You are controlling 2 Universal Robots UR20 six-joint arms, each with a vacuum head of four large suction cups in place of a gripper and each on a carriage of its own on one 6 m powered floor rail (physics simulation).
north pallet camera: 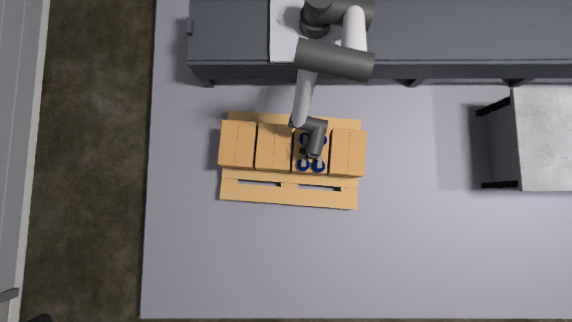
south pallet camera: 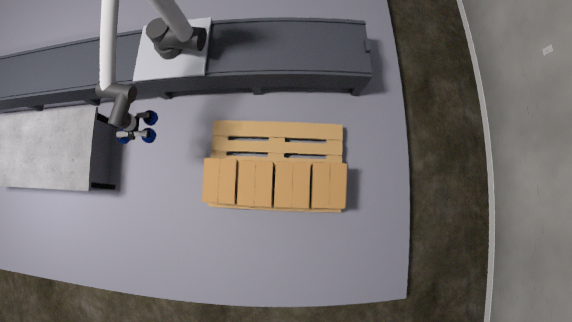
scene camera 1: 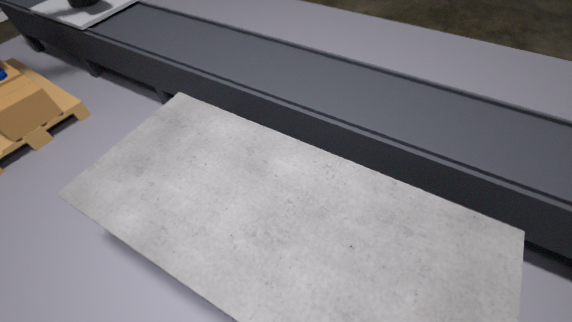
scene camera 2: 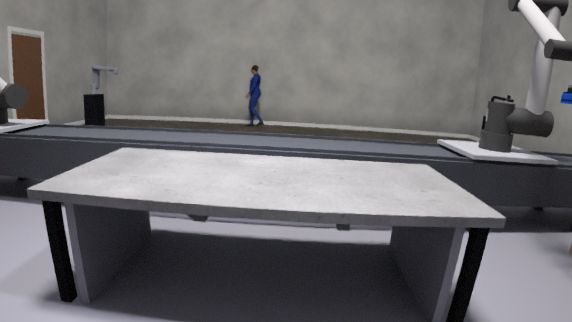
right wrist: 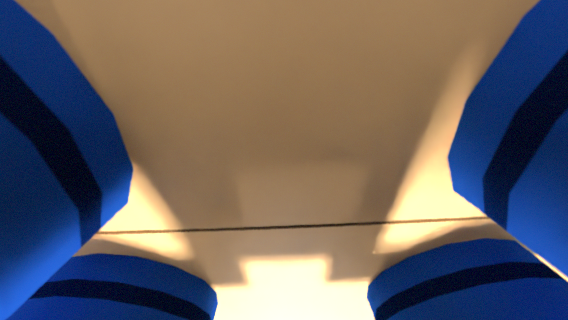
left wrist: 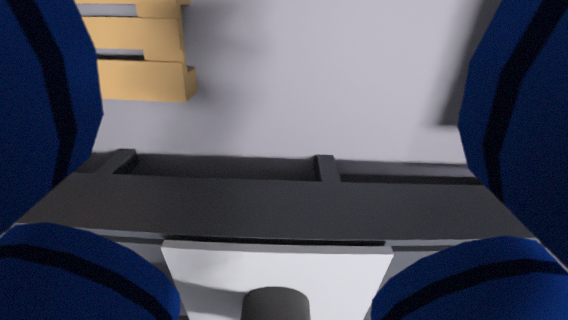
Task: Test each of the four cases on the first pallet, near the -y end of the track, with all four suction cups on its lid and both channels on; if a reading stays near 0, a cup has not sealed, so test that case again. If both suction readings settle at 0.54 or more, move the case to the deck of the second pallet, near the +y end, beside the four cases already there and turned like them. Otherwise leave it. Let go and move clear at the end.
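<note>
In the north pallet camera, four tan cases stand in a row on a wooden pallet (north pallet camera: 290,198): the first (north pallet camera: 237,144), second (north pallet camera: 270,152), third from the left (north pallet camera: 325,154) (right wrist: 290,100) and fourth (north pallet camera: 348,152). My right gripper (north pallet camera: 312,152) (right wrist: 290,200) has its four blue cups over the third case's lid, very close to or on it. Whether suction holds is not visible. In the south pallet camera, four cases (south pallet camera: 219,180) (south pallet camera: 255,182) (south pallet camera: 292,184) (south pallet camera: 328,185) stand along the lower side of another pallet (south pallet camera: 277,130). My left gripper (south pallet camera: 136,127) (left wrist: 280,165) hangs empty left of it.
A concrete-topped table (scene camera 1: 300,210) (scene camera 2: 260,185) (north pallet camera: 545,140) (south pallet camera: 45,150) stands between the pallets, beside the dark rail (scene camera 1: 325,90) (scene camera 2: 250,142) (north pallet camera: 450,30) (south pallet camera: 290,45). The left gripper hangs near the table's end. A person in blue (scene camera 2: 255,92) is behind the rail.
</note>
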